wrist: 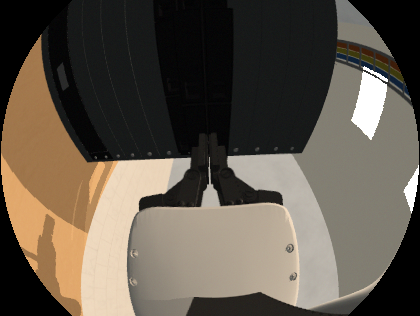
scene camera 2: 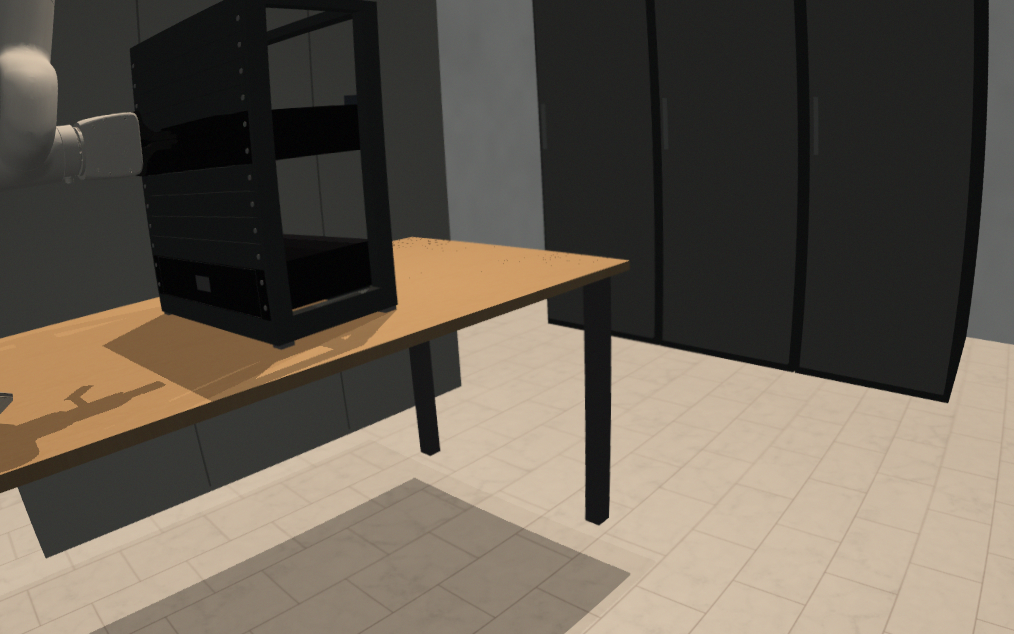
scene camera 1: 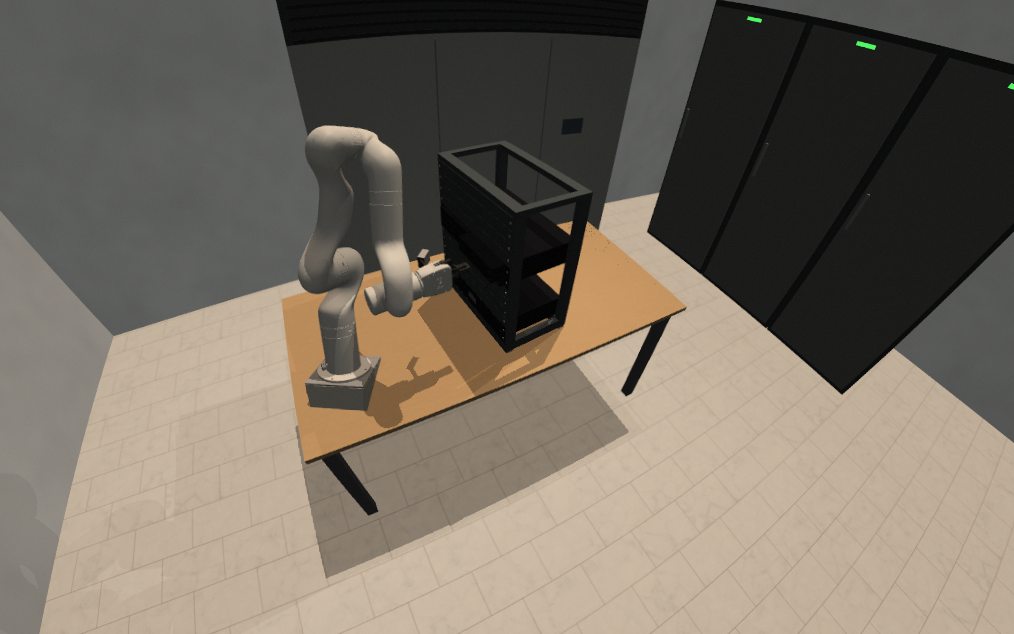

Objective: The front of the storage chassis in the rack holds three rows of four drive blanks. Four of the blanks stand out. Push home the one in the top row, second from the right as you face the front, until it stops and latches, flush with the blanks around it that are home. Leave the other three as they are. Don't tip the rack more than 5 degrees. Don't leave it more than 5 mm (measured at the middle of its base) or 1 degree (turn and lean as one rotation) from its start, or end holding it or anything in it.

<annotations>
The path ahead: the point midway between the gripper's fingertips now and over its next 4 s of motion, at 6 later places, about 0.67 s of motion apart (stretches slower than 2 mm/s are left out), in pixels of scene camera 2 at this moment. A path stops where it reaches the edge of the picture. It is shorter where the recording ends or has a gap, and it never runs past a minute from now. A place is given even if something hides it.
My gripper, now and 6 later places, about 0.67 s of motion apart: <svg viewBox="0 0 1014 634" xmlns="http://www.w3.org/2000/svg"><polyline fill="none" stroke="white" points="174,139 146,136 159,132 170,132 176,131 181,130 185,130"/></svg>
</annotations>
